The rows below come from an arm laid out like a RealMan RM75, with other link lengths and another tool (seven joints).
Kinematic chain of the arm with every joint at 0, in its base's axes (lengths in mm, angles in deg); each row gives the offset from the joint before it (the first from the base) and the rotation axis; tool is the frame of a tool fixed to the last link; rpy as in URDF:
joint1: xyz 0 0 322.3 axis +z
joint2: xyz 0 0 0 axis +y
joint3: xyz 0 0 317.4 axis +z
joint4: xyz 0 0 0 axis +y
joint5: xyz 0 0 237.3 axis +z
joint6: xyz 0 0 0 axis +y
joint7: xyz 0 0 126.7 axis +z
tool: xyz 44 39 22 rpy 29 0 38.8
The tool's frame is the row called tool.
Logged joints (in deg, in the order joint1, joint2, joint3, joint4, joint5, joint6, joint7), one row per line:
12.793, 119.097, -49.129, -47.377, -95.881, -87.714, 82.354
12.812, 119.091, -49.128, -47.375, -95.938, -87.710, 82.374
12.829, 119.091, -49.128, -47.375, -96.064, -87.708, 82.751
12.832, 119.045, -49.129, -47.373, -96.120, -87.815, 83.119
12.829, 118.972, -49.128, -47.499, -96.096, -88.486, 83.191
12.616, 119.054, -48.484, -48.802, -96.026, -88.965, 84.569
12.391, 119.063, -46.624, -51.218, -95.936, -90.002, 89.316
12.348, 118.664, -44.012, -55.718, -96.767, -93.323, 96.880
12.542, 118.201, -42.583, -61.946, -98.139, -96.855, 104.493
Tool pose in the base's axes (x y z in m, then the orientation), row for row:
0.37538, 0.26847, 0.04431, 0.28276, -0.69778, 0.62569, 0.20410
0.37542, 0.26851, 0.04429, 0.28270, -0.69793, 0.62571, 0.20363
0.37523, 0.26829, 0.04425, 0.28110, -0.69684, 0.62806, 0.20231
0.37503, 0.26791, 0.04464, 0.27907, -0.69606, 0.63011, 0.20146
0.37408, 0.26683, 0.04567, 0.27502, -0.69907, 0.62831, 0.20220
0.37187, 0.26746, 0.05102, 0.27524, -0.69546, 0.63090, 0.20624
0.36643, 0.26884, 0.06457, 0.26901, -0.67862, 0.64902, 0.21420
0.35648, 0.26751, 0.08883, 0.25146, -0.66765, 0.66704, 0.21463
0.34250, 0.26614, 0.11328, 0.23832, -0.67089, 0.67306, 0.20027
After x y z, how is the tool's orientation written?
As a quaternion, w x y z.
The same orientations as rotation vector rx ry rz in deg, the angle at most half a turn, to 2 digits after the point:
-107.05, 95.99, 31.31
-107.07, 95.99, 31.24
-106.99, 96.43, 31.06
-106.98, 96.85, 30.96
-107.67, 96.77, 31.14
-107.10, 97.16, 31.76
-104.84, 100.26, 33.09
-104.07, 103.98, 33.46
-105.29, 105.63, 31.43

